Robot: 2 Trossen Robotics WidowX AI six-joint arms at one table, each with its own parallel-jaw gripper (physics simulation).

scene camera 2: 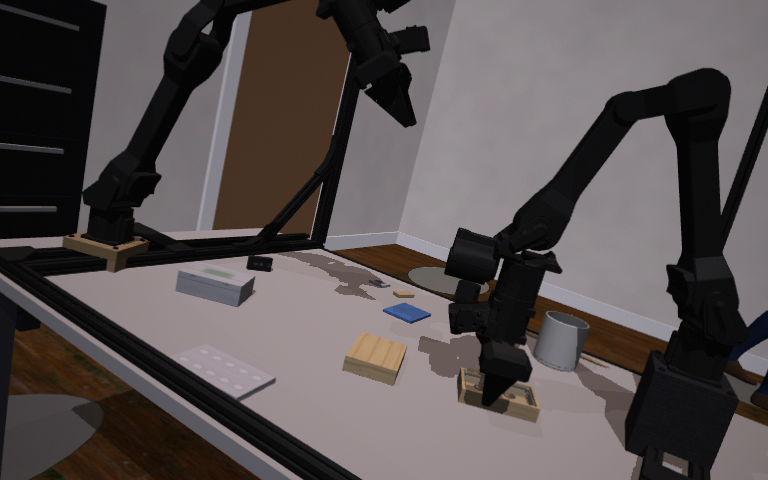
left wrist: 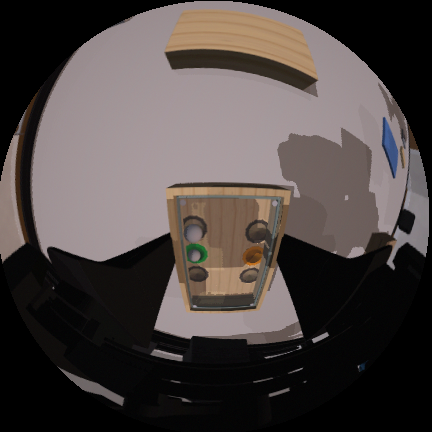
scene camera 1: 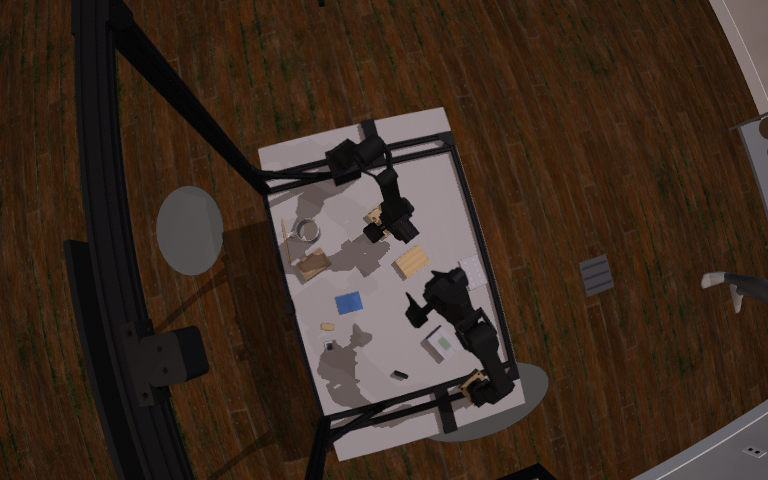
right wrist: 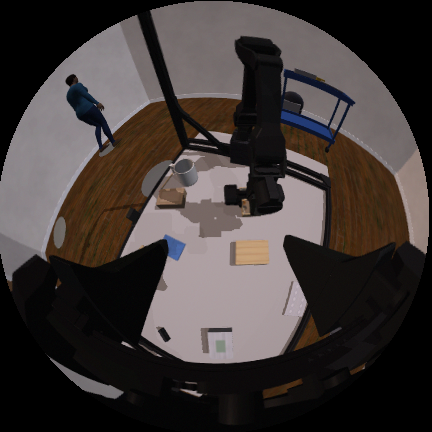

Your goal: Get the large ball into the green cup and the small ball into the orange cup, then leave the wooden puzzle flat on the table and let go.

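Places are measured from the left arm's base along level axes (x ahead, y left, z up), in millimetres.
Pixels of known places: left gripper, fingertip midpoint: (scene camera 2: 483,393) (left wrist: 226,237) (right wrist: 249,205); right gripper, fingertip midpoint: (scene camera 2: 411,125) (scene camera 1: 419,282) (right wrist: 226,243); left arm's base, link origin: (scene camera 2: 691,372) (scene camera 1: 343,159) (right wrist: 244,135); right arm's base, link origin: (scene camera 2: 108,238) (scene camera 1: 477,389).
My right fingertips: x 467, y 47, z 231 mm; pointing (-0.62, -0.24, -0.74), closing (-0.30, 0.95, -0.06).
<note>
Ahead of a thing's pixels: the offset from my right fingertips to its top centre. "spot": to the spot under its first point.
The wooden puzzle {dy +18, dx -236, dz -328 mm} (scene camera 1: 374,215) (scene camera 2: 504,408) (left wrist: 225,235) (right wrist: 245,207) is a shallow clear-topped box, held low over the table; whether it touches is unclear. My left gripper (scene camera 2: 496,390) (left wrist: 226,237) is shut on its long sides. In the left wrist view the large ball {dy +47, dx -222, dz -337 mm} (left wrist: 194,233) is in the upper-left plain cup. The small ball {dy +41, dx -241, dz -340 mm} (left wrist: 194,255) is in the green cup {spot: dy +37, dx -227, dz -332 mm} (left wrist: 203,252). The orange cup {spot: dy +5, dx -220, dz -332 mm} (left wrist: 253,255) on the right holds no visible ball. My right gripper (scene camera 1: 423,284) (scene camera 2: 408,120) (right wrist: 226,243) is open and empty, high above the table.
A grooved wooden block {dy +61, dx -59, dz -329 mm} (scene camera 1: 412,261) (scene camera 2: 375,359) (left wrist: 240,40) lies near the puzzle. A grey mug {spot: dy -248, dx -300, dz -343 mm} (scene camera 1: 308,230) (scene camera 2: 560,342), a brown box {dy -272, dx -178, dz -316 mm} (scene camera 1: 314,264), a blue pad {dy -205, dx -4, dz -346 mm} (scene camera 1: 348,302) (scene camera 2: 406,312), a pale box {dy +54, dx +259, dz -315 mm} (scene camera 1: 441,343) (scene camera 2: 215,288) and a dotted plate {dy +262, dx +65, dz -344 mm} (scene camera 2: 226,370) are also on the table.
</note>
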